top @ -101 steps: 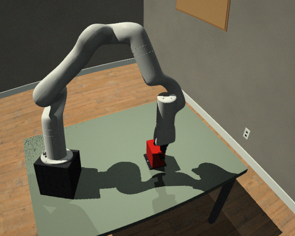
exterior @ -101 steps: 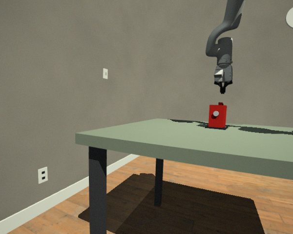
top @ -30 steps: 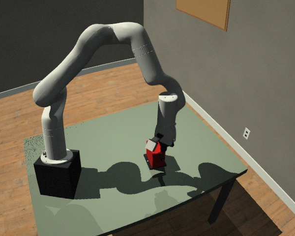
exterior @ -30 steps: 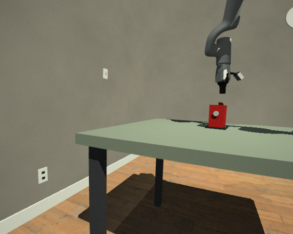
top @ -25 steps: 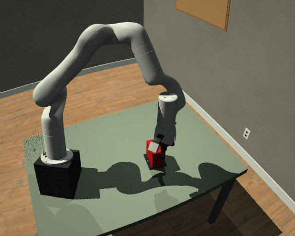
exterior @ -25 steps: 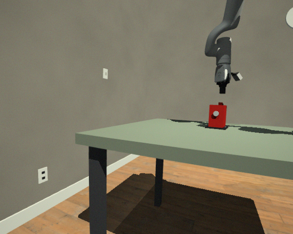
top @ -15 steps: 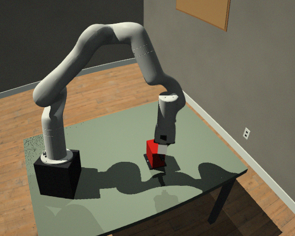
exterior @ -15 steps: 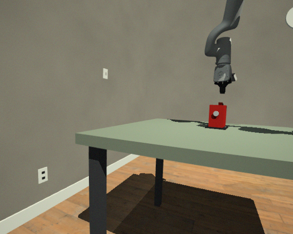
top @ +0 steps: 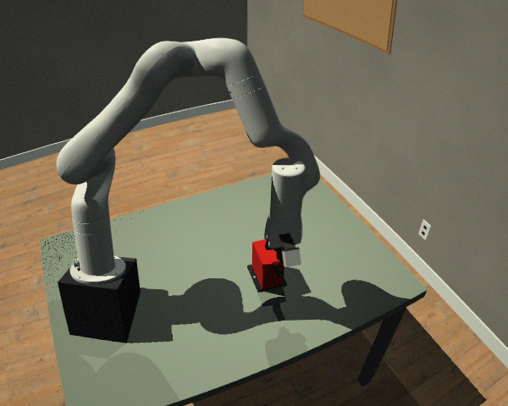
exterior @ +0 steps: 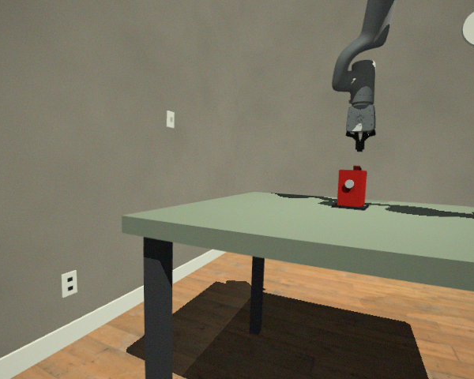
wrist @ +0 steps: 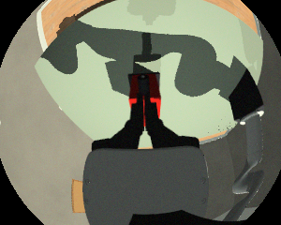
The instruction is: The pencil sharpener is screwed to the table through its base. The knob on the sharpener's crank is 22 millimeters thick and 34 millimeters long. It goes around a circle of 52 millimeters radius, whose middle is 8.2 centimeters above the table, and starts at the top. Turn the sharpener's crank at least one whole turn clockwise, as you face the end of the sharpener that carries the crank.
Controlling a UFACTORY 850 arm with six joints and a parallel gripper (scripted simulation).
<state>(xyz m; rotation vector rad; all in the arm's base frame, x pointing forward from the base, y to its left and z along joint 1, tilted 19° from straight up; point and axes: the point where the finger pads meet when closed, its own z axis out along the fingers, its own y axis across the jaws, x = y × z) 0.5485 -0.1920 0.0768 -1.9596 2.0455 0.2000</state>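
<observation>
The knob lies 20 mm to the left of my hand and 90 mm below it.
</observation>
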